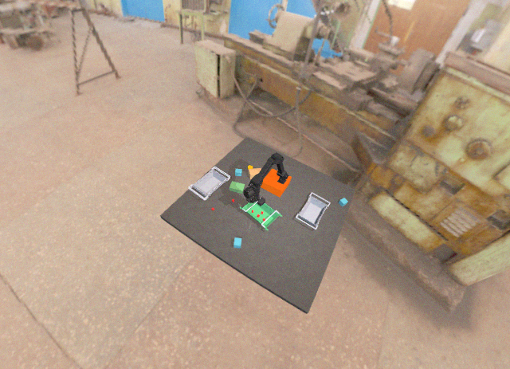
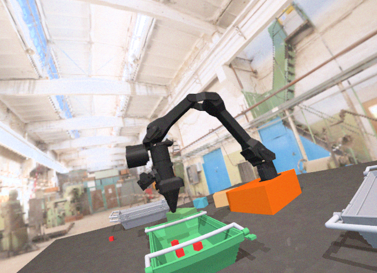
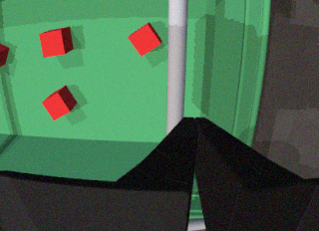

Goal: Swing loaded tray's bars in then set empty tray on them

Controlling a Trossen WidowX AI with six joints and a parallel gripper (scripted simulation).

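My gripper tip is now 440 mm to the right of the grey tray, 280 mm past it and 50 mm above it. Also, from my gripper tip: tan block: 330 mm behind, 190 mm to the right, 60 mm below; green block: 230 mm to the right, 100 mm behind, 70 mm below.
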